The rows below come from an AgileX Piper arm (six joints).
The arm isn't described. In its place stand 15 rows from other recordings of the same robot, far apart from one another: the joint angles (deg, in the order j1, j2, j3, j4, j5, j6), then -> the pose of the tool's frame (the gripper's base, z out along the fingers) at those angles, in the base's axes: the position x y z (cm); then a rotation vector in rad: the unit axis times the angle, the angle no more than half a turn.
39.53 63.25 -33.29 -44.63 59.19 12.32 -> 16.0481 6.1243 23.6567 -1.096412 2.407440 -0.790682
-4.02 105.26 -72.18 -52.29 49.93 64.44 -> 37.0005 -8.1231 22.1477 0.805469 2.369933 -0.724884
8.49 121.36 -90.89 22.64 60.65 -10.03 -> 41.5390 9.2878 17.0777 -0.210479 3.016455 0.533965
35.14 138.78 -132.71 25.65 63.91 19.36 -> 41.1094 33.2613 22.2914 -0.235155 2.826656 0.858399
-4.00 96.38 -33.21 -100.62 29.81 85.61 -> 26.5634 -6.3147 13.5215 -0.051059 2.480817 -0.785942
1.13 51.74 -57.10 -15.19 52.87 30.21 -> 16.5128 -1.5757 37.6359 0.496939 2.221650 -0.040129
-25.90 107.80 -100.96 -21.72 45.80 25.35 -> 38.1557 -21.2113 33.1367 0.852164 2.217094 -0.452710
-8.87 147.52 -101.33 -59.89 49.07 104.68 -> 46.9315 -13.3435 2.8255 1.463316 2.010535 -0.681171
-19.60 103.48 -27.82 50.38 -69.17 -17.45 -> 23.1479 -15.1970 14.6719 0.945600 1.522072 -0.880412
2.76 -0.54 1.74 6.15 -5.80 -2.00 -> 5.5704 0.1699 21.2609 0.025644 1.404280 0.092052
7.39 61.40 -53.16 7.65 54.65 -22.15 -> 19.5795 3.5358 32.0767 -0.597766 2.498910 0.072328
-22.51 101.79 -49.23 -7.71 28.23 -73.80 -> 27.8210 -12.1546 13.3373 -1.452565 2.640481 -0.358165
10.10 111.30 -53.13 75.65 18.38 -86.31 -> 34.2188 8.9189 11.1159 -0.588915 2.485918 0.391017
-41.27 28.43 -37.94 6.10 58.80 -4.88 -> 5.9808 -4.1482 31.2378 0.753372 2.228827 -0.264790
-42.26 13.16 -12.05 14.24 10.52 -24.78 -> 5.6662 -4.5964 25.3823 0.434352 1.668385 -0.654352
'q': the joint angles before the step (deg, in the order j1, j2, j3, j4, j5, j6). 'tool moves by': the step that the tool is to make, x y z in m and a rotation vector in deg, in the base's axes. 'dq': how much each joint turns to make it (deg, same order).
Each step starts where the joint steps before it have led.
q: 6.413, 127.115, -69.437, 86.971, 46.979, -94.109
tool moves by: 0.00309, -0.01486, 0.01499, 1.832, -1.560, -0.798
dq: -2.486, -1.851, 0.000, -0.283, 2.371, 0.000
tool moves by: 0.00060, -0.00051, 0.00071, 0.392, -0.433, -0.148
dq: -0.118, 0.001, 0.000, 0.655, 0.238, -0.621
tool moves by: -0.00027, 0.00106, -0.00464, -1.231, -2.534, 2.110
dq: 0.150, 0.686, -0.001, 0.262, 0.000, -4.114
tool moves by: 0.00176, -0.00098, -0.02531, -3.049, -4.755, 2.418
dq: 0.044, 3.715, 0.000, 3.271, -1.405, -10.925
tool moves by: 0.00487, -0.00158, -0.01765, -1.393, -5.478, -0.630
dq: 0.001, 2.958, 0.001, 7.286, -1.171, -11.445
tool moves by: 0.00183, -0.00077, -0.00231, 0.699, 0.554, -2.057
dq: -0.001, 0.431, 0.000, 2.137, -0.456, 0.000
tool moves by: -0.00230, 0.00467, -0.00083, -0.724, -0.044, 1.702
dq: 0.647, 0.000, 0.000, -1.277, -0.071, -0.001
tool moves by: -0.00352, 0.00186, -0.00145, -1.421, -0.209, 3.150
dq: 0.182, 0.000, -0.050, -3.280, 0.325, 0.001
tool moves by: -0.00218, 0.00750, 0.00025, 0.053, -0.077, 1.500
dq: 1.026, 0.000, -0.054, -0.381, 0.287, 0.001
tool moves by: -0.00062, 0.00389, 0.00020, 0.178, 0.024, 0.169
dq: 0.567, 0.001, 0.000, 0.434, -0.055, -0.002
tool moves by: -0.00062, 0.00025, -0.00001, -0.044, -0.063, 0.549
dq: 0.000, -0.002, 0.001, -0.465, 0.248, -0.044
